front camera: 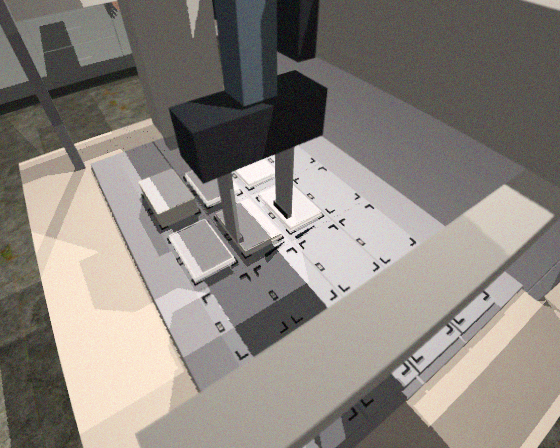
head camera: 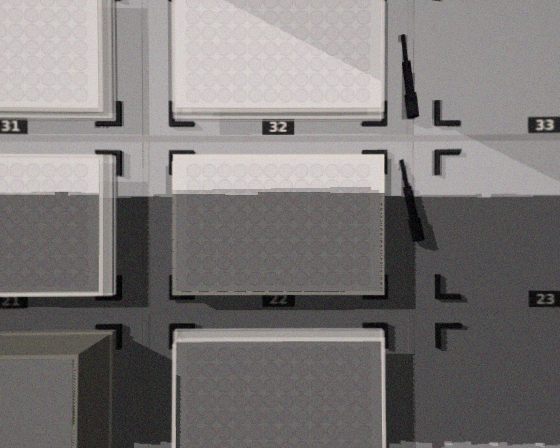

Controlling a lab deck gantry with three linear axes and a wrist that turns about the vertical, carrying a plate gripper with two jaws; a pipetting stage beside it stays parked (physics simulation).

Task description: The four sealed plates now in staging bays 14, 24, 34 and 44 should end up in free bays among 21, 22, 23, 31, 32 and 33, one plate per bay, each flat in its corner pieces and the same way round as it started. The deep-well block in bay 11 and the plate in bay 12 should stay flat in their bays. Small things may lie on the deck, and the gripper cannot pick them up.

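Frame: origin at the robot's base, x ahead, y left, z up, level; metres.
Where they show: gripper, fingertip midpoint: (front camera: 259, 222); robot's base, origin of the base link: (front camera: 142, 195).
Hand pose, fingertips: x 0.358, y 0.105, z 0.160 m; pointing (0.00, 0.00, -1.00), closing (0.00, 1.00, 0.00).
Things, the pixels of their centre, and the offset from my fingertips. "spot": a spot on its surface instead.
- bay 21, surface spot: (head camera: 45, 235) (front camera: 214, 188) spot: dx -0.265, dy +0.039, dz -0.145 m
- bay 22, surface spot: (head camera: 278, 240) (front camera: 243, 224) spot: dx -0.130, dy +0.036, dz -0.145 m
- bay 31, surface spot: (head camera: 45, 55) (front camera: 253, 172) spot: dx -0.264, dy +0.143, dz -0.145 m
- bay 32, surface spot: (head camera: 278, 55) spot: dx -0.130, dy +0.144, dz -0.145 m
- deep-well block, body centre: (front camera: 167, 196) dx -0.294, dy -0.062, dz -0.139 m
- bay 12 plate, body centre: (head camera: 278, 403) (front camera: 200, 248) dx -0.130, dy -0.062, dz -0.153 m
- thin black stick-like item, body centre: (head camera: 407, 76) (front camera: 305, 231) dx -0.051, dy +0.136, dz -0.157 m
- staging strip, surface spot: (front camera: 475, 300) spot: dx +0.255, dy +0.277, dz -0.145 m
Sealed plates lie flat in corner pieces: bay 21 (front camera: 206, 191) (head camera: 45, 235), bay 22 (front camera: 255, 227) (head camera: 278, 240), bay 31 (front camera: 256, 175) (head camera: 45, 55), bay 32 (front camera: 303, 212) (head camera: 278, 55). The deep-well block (front camera: 169, 192) (head camera: 37, 400) sits flat in bay 11, partly outside the head view. The bay 12 plate (front camera: 202, 250) (head camera: 280, 400) lies flat in its bay. My gripper (front camera: 260, 226) is open and empty, its jaws wide apart above the plates in bays 22 and 32. The jaws do not show in the head view.
One thin black stick-like item (front camera: 305, 231) (head camera: 409, 77) lies between bays 32 and 33, another (front camera: 275, 248) (head camera: 412, 202) between bays 22 and 23. A broad beige beam (front camera: 350, 320) crosses the front, with part of the staging strip (front camera: 475, 300) beyond it.
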